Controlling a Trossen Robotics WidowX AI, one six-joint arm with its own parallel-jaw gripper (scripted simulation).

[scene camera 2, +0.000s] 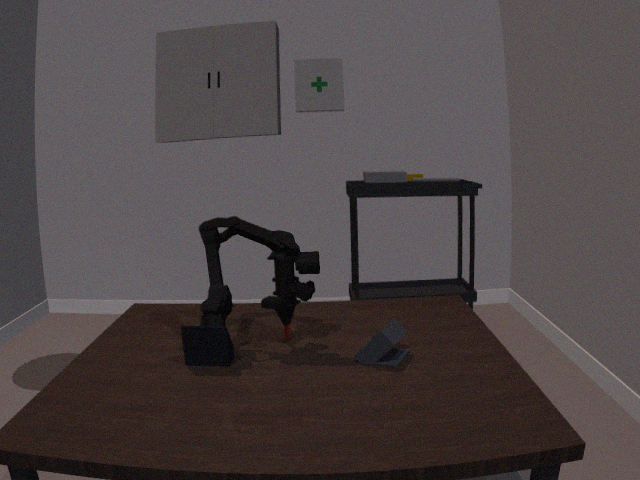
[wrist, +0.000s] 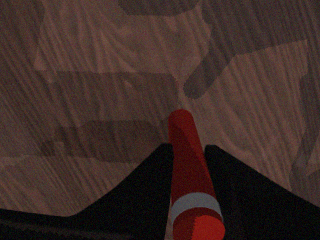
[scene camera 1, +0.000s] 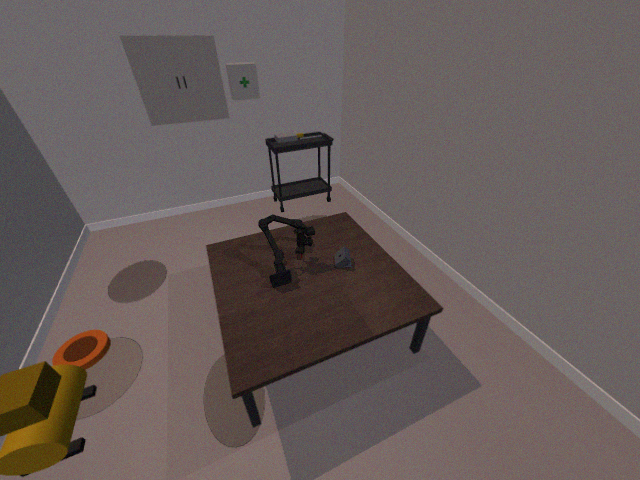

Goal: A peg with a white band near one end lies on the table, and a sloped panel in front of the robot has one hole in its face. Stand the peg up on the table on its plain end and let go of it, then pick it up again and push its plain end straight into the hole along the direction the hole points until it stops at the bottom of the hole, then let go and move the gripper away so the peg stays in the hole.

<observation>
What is my gripper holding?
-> A red peg.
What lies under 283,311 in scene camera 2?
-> My gripper.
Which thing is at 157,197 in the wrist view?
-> My gripper.
</observation>
